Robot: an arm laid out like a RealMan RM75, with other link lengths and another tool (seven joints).
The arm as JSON. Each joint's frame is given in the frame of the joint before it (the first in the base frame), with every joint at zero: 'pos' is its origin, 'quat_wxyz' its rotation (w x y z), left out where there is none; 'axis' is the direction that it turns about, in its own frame. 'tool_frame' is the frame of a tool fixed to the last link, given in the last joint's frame.
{
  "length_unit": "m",
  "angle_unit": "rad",
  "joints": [
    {
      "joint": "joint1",
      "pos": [
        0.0,
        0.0,
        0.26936
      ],
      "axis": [
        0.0,
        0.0,
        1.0
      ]
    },
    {
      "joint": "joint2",
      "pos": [
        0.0,
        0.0,
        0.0
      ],
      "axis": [
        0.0,
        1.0,
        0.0
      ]
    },
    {
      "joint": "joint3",
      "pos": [
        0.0,
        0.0,
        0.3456
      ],
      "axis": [
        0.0,
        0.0,
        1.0
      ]
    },
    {
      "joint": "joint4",
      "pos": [
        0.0,
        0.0,
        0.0
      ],
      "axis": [
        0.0,
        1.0,
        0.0
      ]
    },
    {
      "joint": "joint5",
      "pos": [
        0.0,
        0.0,
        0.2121
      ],
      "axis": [
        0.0,
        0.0,
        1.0
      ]
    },
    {
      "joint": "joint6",
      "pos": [
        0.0,
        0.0,
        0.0
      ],
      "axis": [
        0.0,
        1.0,
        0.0
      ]
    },
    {
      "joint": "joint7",
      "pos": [
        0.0,
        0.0,
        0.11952
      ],
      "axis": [
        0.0,
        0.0,
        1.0
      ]
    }
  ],
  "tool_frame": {
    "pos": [
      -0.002,
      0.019,
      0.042
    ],
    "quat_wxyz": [
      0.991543,
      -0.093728,
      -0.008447,
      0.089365
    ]
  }
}
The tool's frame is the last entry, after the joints.
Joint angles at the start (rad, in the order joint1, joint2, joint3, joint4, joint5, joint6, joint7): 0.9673 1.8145 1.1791 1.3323 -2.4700 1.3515 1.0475
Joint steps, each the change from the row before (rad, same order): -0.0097 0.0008 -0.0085 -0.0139 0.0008 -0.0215 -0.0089; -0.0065 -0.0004 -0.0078 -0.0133 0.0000 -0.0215 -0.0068; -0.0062 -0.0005 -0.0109 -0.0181 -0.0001 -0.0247 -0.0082; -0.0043 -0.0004 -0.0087 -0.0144 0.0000 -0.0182 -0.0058; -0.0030 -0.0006 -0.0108 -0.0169 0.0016 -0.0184 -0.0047; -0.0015 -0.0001 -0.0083 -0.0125 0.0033 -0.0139 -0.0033; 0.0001 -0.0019 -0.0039 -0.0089 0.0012 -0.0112 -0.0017; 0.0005 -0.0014 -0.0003 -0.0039 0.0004 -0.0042 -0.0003; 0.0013 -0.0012 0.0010 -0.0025 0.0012 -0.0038 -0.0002; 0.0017 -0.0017 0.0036 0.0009 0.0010 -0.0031 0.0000; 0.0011 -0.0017 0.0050 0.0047 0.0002 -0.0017 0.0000
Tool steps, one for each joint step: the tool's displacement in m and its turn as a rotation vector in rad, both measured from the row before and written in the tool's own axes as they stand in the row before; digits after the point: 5 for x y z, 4 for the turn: 0.00069 -0.00511 0.00443 -0.0002 0.0015 0.0003; -0.00037 -0.00383 0.00360 -0.0018 -0.0020 -0.0004; -0.00044 -0.00480 0.00451 0.0009 -0.0023 -0.0018; -0.00030 -0.00382 0.00346 0.0018 -0.0017 -0.0012; -0.00016 -0.00404 0.00380 0.0038 -0.0008 -0.0007; 0.00027 -0.00246 0.00282 0.0015 0.0010 -0.0002; -0.00145 -0.00139 0.00127 -0.0005 -0.0034 0.0005; -0.00122 -0.00053 0.00022 -0.0003 -0.0025 0.0013; -0.00123 0.00039 -0.00015 -0.0026 -0.0022 0.0014; -0.00169 0.00147 -0.00102 -0.0060 -0.0035 0.0011; -0.00154 0.00206 -0.00160 -0.0080 -0.0037 0.0001
